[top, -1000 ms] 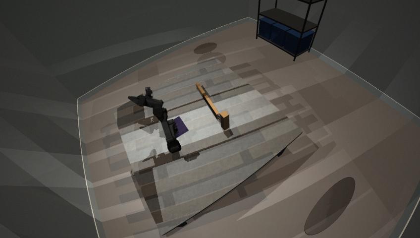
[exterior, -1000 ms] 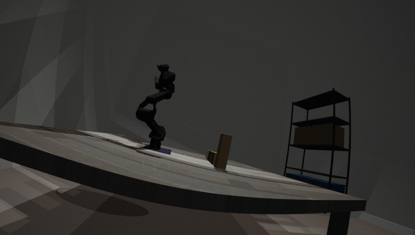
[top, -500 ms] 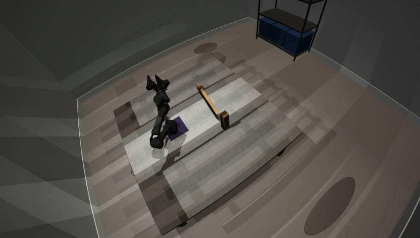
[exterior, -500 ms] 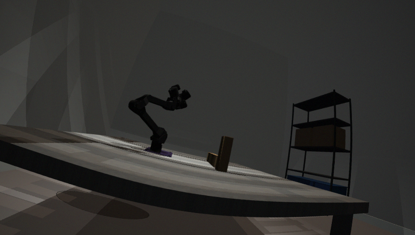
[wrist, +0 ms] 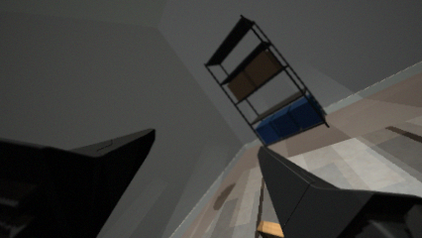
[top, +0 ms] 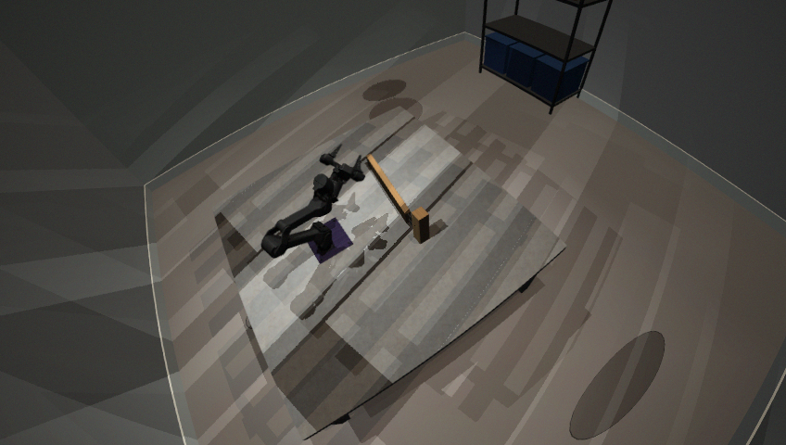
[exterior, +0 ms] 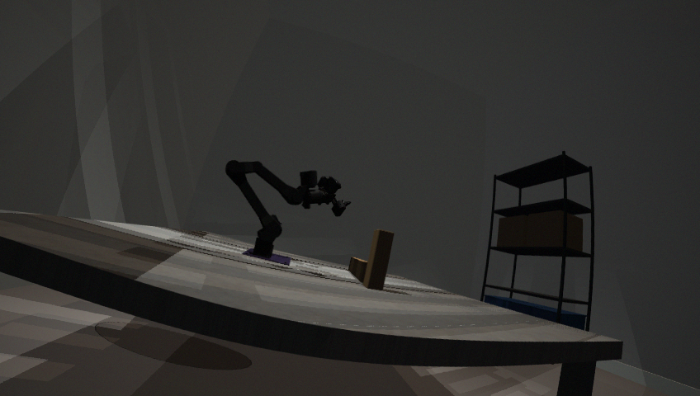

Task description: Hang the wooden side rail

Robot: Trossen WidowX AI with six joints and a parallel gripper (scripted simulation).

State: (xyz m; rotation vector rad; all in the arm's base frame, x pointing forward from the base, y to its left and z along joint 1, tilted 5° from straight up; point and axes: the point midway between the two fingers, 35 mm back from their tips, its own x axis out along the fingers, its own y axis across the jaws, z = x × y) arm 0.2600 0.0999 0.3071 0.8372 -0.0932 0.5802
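My gripper tip is now 7 cm short of the wooden headboard post, 33 cm to the left of it and 25 cm above it.
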